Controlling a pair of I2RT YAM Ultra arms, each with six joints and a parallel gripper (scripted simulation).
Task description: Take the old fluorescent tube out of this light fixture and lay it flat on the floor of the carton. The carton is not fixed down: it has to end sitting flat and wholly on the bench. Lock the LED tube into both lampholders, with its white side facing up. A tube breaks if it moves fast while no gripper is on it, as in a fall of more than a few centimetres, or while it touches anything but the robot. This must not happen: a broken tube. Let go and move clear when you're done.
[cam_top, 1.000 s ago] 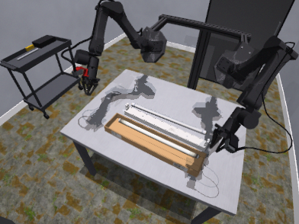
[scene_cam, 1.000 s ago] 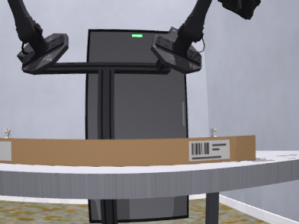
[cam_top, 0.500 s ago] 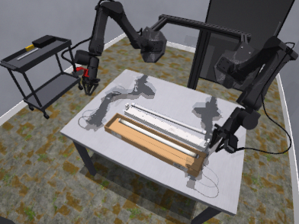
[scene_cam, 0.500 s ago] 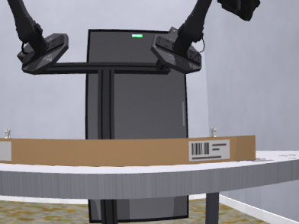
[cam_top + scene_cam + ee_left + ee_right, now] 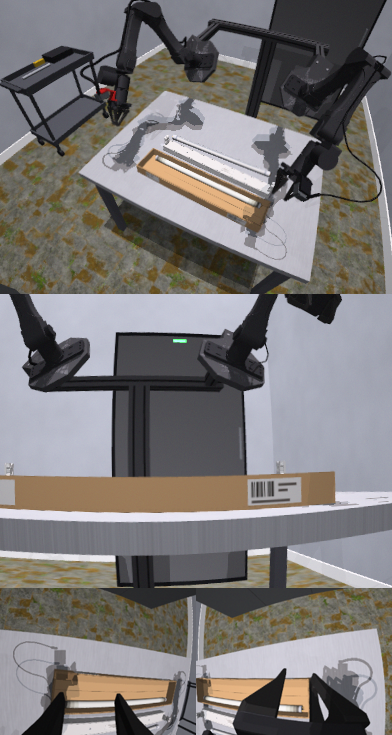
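Now: left hand 25 cm past the light fixture, 31 cm to the left of it and 28 cm above it. Round my left hand: carton (10 cm behind, 32 cm to the right, 30 cm below); old fluorescent tube (15 cm behind, 32 cm to the right, 31 cm below); LED tube (35 cm behind, 33 cm to the right, 32 cm below).
Right now my right hand is 360 mm to the right of the LED tube, 340 mm past it and 320 mm above it. Also, from my right hand: light fixture: 380 mm to the left, 280 mm below, 240 mm behind; carton: 370 mm to the left, 300 mm below, 90 mm behind; old fluorescent tube: 370 mm to the left, 310 mm below, 140 mm behind.
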